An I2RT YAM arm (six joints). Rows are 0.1 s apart.
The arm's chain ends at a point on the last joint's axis. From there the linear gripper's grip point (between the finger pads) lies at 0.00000 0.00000 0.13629 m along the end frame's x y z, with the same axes.
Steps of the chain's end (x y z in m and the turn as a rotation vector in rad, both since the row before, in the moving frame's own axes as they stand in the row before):
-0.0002, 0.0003, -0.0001, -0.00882, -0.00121, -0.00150
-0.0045, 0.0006, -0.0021, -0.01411, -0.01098, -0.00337
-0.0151, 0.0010, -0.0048, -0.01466, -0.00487, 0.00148
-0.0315, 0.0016, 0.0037, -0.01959, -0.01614, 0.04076
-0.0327, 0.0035, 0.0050, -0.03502, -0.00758, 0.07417
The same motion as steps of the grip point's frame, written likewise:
-0.0004, 0.0015, -0.0001, -0.00882, -0.00121, -0.00150
-0.0060, 0.0025, -0.0021, -0.01411, -0.01098, -0.00337
-0.0158, 0.0030, -0.0048, -0.01466, -0.00487, 0.00148
-0.0338, 0.0042, 0.0037, -0.01959, -0.01614, 0.04076
-0.0339, 0.0082, 0.0049, -0.03502, -0.00758, 0.07417

